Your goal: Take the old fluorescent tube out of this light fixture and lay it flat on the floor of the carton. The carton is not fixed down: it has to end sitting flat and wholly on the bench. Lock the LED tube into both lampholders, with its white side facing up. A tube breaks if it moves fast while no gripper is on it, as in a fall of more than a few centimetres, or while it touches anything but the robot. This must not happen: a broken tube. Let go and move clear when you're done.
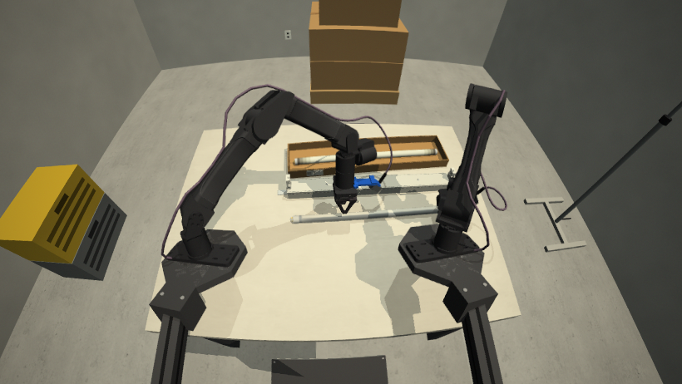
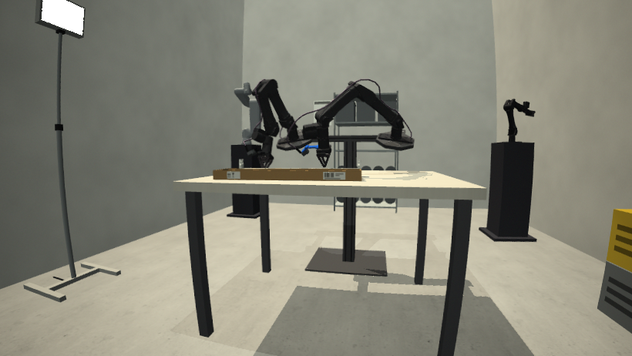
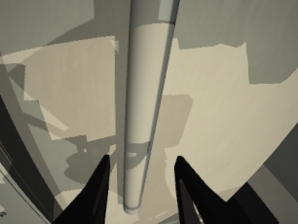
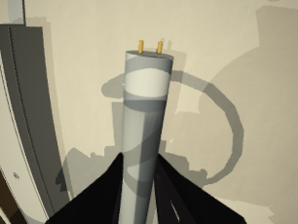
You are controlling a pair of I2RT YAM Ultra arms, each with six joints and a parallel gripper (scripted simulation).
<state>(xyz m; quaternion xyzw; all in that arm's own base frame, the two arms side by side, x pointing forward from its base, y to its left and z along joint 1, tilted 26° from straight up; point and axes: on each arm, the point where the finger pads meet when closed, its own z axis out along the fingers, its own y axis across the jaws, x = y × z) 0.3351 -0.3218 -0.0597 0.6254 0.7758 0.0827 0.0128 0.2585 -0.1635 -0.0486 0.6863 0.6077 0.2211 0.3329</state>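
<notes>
Now: the LED tube 13 cm to the right of my left hand, 4 cm below it and 1 cm behind it. From my left hand the other things lie so: old fluorescent tube 27 cm ahead, 12 cm to the right, 4 cm below; then white light fixture 12 cm to the right, 12 cm ahead; then brown carton 27 cm ahead, 12 cm to the right, 3 cm below.
</notes>
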